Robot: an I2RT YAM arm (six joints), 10 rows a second.
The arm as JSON. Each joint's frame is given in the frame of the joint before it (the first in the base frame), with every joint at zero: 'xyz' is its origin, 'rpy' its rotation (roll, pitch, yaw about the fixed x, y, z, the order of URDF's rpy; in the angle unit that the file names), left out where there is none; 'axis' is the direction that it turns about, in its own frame. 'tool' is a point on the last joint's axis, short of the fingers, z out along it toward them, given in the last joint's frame.
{
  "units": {
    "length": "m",
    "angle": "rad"
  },
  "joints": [
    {
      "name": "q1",
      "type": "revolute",
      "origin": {
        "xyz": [
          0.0,
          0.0,
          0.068
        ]
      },
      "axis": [
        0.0,
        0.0,
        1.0
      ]
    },
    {
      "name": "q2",
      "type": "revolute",
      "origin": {
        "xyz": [
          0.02,
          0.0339,
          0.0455
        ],
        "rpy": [
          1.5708,
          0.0,
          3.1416
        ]
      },
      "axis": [
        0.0,
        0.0,
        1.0
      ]
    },
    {
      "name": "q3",
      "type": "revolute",
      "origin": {
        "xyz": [
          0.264,
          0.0,
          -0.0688
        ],
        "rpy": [
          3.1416,
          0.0,
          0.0
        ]
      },
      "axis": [
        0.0,
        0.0,
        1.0
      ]
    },
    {
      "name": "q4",
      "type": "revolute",
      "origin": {
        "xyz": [
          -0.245,
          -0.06,
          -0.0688
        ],
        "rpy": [
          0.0,
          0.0,
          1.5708
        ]
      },
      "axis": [
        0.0,
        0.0,
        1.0
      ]
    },
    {
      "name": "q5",
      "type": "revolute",
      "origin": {
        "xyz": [
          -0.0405,
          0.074,
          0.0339
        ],
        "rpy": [
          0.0,
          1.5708,
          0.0
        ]
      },
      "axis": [
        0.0,
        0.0,
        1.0
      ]
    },
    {
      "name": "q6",
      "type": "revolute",
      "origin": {
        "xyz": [
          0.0,
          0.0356,
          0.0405
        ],
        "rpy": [
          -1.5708,
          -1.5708,
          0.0
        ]
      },
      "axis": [
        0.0,
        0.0,
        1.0
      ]
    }
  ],
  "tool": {
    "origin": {
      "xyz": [
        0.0,
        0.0,
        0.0
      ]
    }
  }
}
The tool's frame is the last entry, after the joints.
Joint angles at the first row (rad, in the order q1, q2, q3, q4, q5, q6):
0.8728, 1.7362, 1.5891, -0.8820, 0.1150, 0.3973
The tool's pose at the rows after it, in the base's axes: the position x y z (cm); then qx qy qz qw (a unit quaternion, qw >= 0):
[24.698 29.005 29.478 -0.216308 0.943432 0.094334 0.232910]
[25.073 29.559 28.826 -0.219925 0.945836 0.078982 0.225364]
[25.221 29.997 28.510 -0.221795 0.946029 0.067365 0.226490]
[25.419 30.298 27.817 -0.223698 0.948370 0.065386 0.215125]
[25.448 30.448 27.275 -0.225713 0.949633 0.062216 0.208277]
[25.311 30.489 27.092 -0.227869 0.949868 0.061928 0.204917]
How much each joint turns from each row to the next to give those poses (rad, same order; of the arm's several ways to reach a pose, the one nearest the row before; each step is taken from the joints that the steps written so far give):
0.0046, 0.0552, 0.0414, -0.0351, 0.0138, -0.0031
0.0031, 0.0370, 0.0262, -0.0202, 0.0154, -0.0045
0.0061, 0.0215, 0.0168, -0.0076, 0.0214, -0.0016
0.0000, 0.0215, 0.0047, -0.0046, -0.0107, 0.0015
0.0016, 0.0108, -0.0046, 0.0000, -0.0030, 0.0000
0.0030, 0.0000, -0.0061, 0.0000, -0.0031, 0.0000

